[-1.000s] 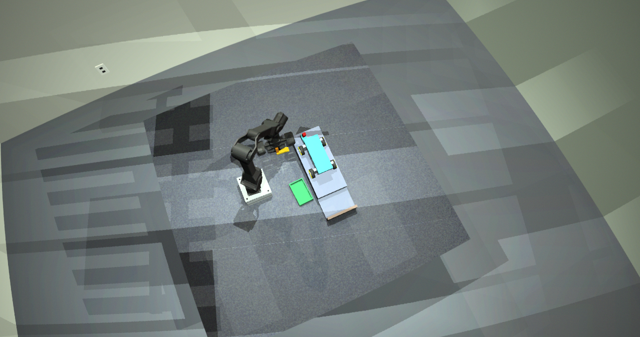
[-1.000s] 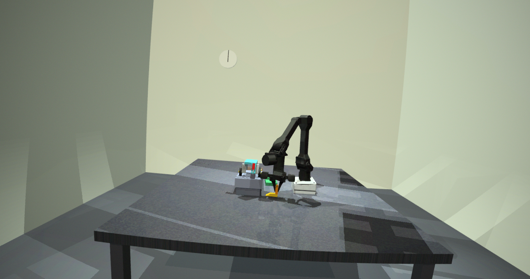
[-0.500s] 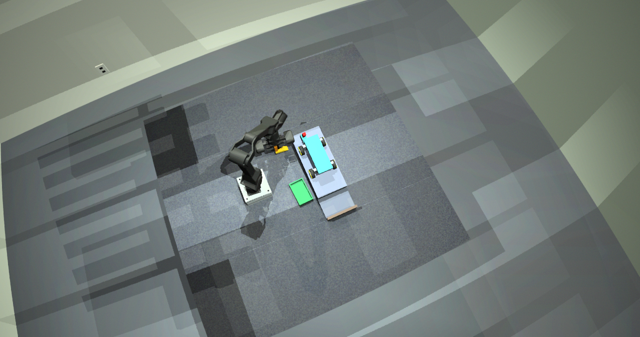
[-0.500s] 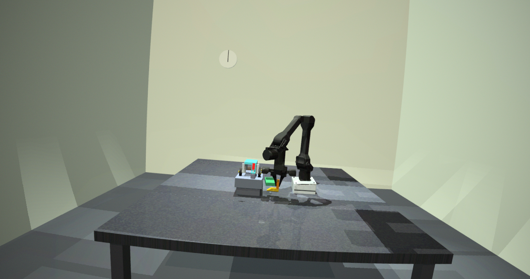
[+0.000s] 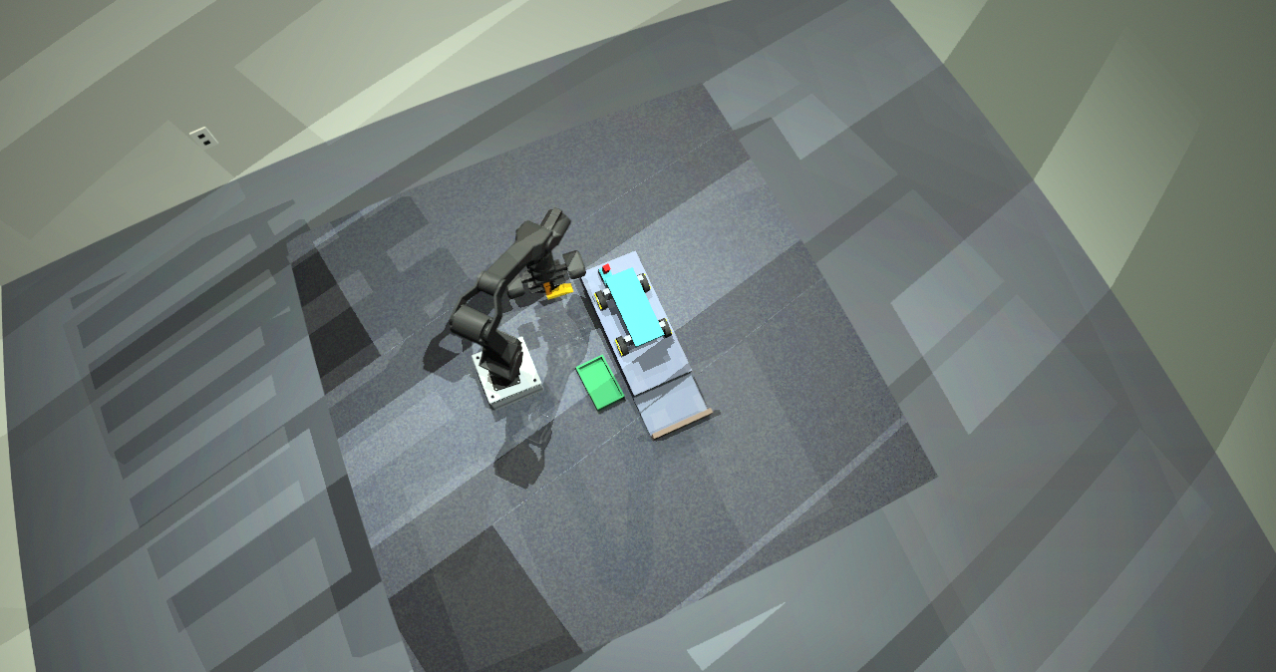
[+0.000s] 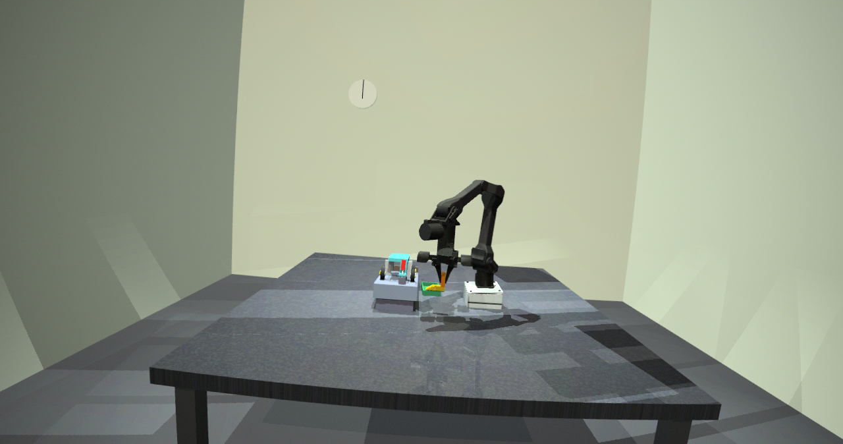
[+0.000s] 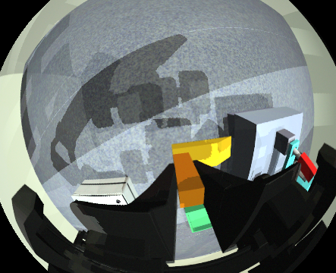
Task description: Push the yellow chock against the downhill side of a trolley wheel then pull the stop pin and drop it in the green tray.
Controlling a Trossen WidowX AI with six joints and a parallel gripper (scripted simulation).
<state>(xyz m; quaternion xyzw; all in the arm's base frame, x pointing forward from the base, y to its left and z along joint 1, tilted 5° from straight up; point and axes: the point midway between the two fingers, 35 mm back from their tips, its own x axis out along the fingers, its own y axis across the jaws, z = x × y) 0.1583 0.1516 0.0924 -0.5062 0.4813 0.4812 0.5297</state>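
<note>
My gripper tip is 140 mm short of the red-headed stop pin, 30 mm below it and 10 mm to the left of it. Also, from my gripper tip: yellow chock (20 mm ahead, 10 mm below); cyan-topped trolley (170 mm ahead, 130 mm to the right, 10 mm above); grey ramp (170 mm ahead, 130 mm to the right, 60 mm below).
</note>
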